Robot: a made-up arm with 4 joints.
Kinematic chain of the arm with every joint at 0, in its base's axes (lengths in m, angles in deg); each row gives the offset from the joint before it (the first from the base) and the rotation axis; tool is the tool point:
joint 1: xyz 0 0 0.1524 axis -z
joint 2: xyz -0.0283 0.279 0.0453 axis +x
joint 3: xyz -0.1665 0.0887 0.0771 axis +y
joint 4: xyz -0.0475 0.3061 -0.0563 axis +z
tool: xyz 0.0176 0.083 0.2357
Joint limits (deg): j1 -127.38..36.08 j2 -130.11..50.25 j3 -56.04..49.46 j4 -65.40..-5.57
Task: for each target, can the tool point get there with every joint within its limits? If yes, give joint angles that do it. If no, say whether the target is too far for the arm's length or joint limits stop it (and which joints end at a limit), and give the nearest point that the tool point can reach.
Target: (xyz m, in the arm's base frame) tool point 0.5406 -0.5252 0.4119
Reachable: no: joint limits stop it (at a limit: joint 1, joint 2, joint 3, joint 4) | nearest point -0.1089 -0.4908 0.6476 | short by 0.692 m
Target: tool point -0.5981 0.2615 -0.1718
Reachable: yes | joints -50.99 -76.82 -0.97 -46.15
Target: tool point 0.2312 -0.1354 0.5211
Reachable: no: joint limits stop it (at a limit: joint 1, joint 2, joint 4) | nearest point -0.1417 -0.3821 0.6808 | short by 0.475 m
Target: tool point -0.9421 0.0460 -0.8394
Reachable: no: too far | nearest point -0.5989 0.0292 -0.2704 | short by 0.665 m
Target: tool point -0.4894 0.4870 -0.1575
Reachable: yes | joints -21.99 -73.59 -32.51 -44.81
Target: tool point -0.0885 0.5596 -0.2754
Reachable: yes | joints 20.51 -92.63 -28.99 -24.76
